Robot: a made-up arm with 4 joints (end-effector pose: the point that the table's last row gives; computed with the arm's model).
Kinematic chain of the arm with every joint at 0, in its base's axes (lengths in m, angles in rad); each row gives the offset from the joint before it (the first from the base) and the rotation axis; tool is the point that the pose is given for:
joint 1: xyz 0 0 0.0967 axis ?
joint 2: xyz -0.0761 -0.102 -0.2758 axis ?
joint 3: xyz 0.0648 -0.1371 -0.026 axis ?
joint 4: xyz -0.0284 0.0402 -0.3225 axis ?
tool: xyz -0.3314 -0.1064 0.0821
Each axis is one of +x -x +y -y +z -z.
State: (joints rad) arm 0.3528 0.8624 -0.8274 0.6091
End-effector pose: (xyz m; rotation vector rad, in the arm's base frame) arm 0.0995 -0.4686 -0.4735 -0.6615 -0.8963 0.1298
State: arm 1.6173 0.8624 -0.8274 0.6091
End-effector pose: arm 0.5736 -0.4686 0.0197 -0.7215 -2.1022 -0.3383
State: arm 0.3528 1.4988 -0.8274 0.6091
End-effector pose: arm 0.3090 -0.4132 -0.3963 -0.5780 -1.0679 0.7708
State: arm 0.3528 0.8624 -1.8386 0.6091
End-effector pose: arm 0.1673 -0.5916 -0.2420 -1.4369 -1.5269 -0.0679
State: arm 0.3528 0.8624 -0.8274 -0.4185
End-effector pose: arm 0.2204 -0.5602 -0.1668 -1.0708 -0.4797 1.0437
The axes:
joint 1: -y
joint 2: +z
joint 3: +x
joint 4: -z

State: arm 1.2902 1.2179 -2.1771 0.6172
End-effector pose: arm 0.3322 -0.5235 0.2231 1.5437 2.4944 0.6446
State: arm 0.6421 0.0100 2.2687 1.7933
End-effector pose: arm -0.1440 -0.3035 0.1752 1.5572 1.4436 -0.3292
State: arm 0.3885 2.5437 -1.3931 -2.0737
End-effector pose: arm -0.0225 0.3988 -0.0730 1.7192 0.1119 -1.0396
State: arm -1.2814 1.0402 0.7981 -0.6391
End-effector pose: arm -0.6294 -0.3134 -0.0446 1.7709 1.0642 0.7980
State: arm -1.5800 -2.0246 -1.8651 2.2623
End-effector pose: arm -0.5745 -0.0438 0.6755 2.6205 0.8469 -0.6117
